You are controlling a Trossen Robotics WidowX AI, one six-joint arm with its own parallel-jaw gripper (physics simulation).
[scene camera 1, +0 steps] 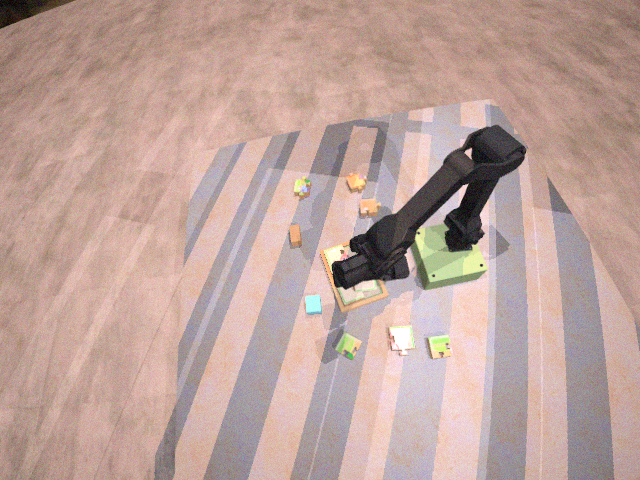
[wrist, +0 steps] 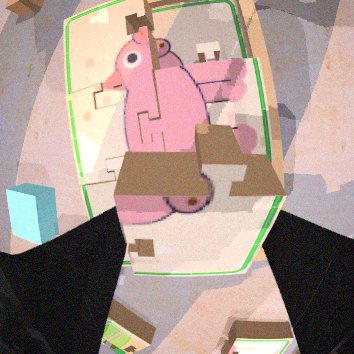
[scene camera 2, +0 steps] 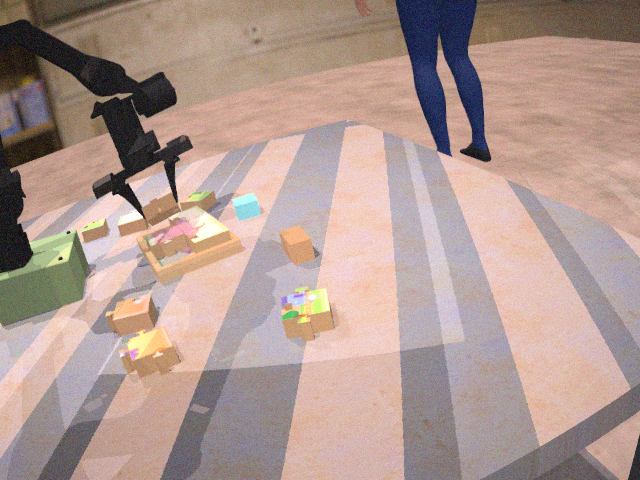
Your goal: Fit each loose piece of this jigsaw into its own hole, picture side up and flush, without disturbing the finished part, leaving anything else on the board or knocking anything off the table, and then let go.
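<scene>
The wooden jigsaw board (scene camera 1: pixel 361 304) (scene camera 2: pixel 196 266) (wrist: pixel 274 120) holds a finished part with a pink animal (wrist: pixel 170 115). An open hole (wrist: pixel 192 27) shows at the top right in the wrist view. My gripper (scene camera 2: pixel 162 213) (wrist: pixel 194 214) is shut on a corner piece (wrist: pixel 200 240) with pink and a green border, picture side towards the wrist camera. The piece hangs over the board's end, hiding part of it; its height is hard to tell. A loose pink-and-white piece (scene camera 1: pixel 402 338) (scene camera 2: pixel 132 224) (wrist: pixel 260 346) lies picture side up off the board. In scene camera 1 the arm hides the fingers.
Green-edged pieces (scene camera 1: pixel 348 345) (scene camera 1: pixel 439 347) lie near the board. Orange pieces (scene camera 2: pixel 133 316) (scene camera 2: pixel 149 351), a multicoloured piece (scene camera 1: pixel 302 187) (scene camera 2: pixel 307 312), a brown block (scene camera 1: pixel 295 235) (scene camera 2: pixel 297 244) and a cyan block (scene camera 1: pixel 313 304) (scene camera 2: pixel 246 206) (wrist: pixel 32 212) lie around. The green base (scene camera 1: pixel 449 263) stands beside the board.
</scene>
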